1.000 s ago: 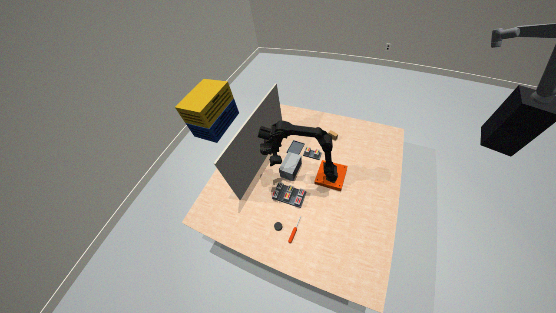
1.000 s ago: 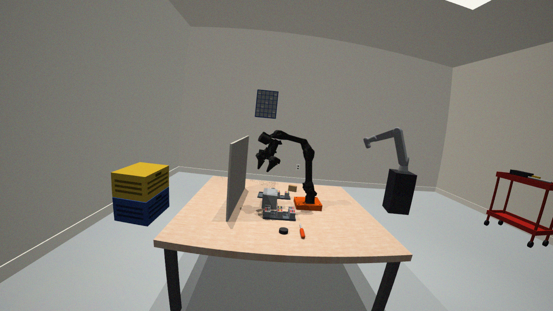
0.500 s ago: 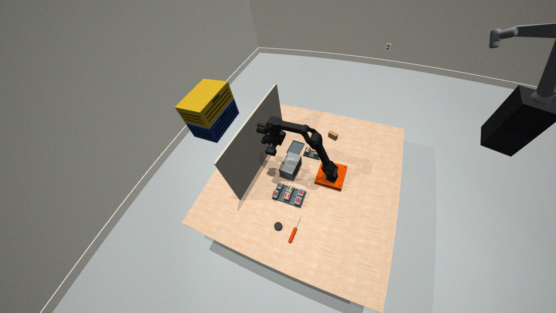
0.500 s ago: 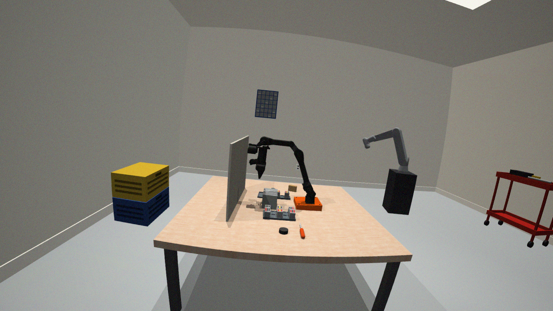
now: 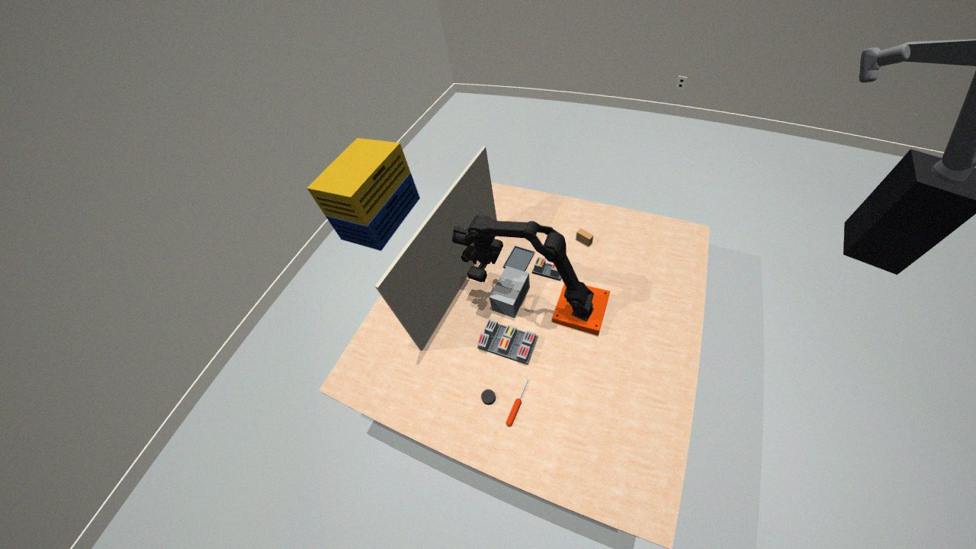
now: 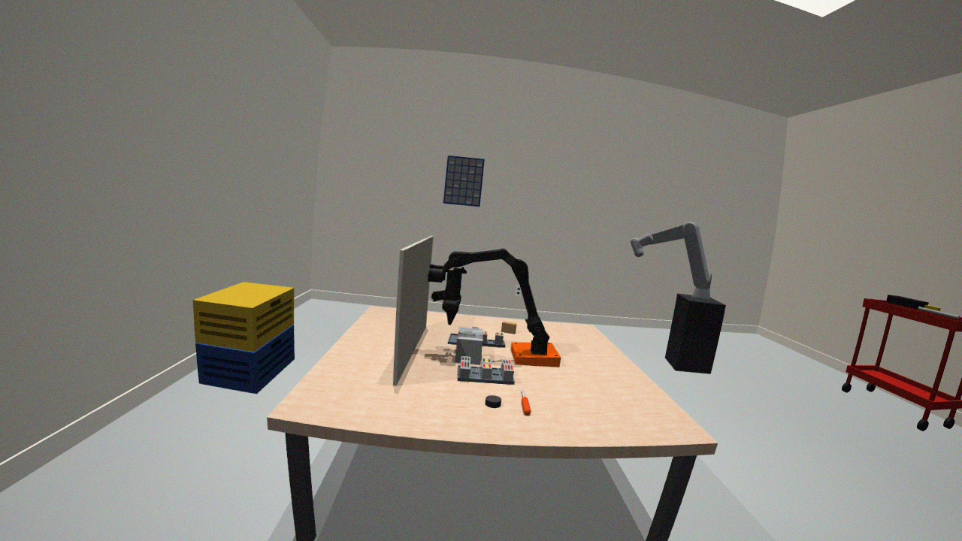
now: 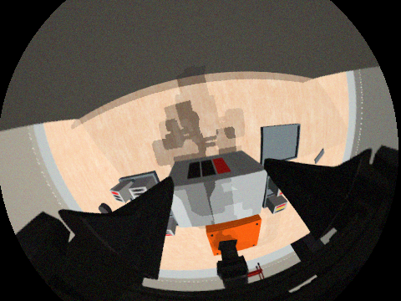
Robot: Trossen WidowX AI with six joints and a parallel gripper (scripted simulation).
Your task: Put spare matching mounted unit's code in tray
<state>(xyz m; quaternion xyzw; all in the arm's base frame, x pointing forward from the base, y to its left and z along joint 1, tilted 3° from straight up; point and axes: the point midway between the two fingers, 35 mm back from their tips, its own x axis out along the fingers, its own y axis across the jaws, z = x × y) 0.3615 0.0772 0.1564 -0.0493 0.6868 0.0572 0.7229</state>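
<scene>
The grey spare is 250 mm behind my gripper tip, 120 mm to the left of it and 100 mm below it. The rest, counted from my gripper tip: flat grey tray 200 mm to the right, 140 mm below, 10 mm behind; tall grey panel 140 mm ahead, 80 mm above, 20 mm to the left; grey mounted unit 90 mm below, 90 mm behind.
</scene>
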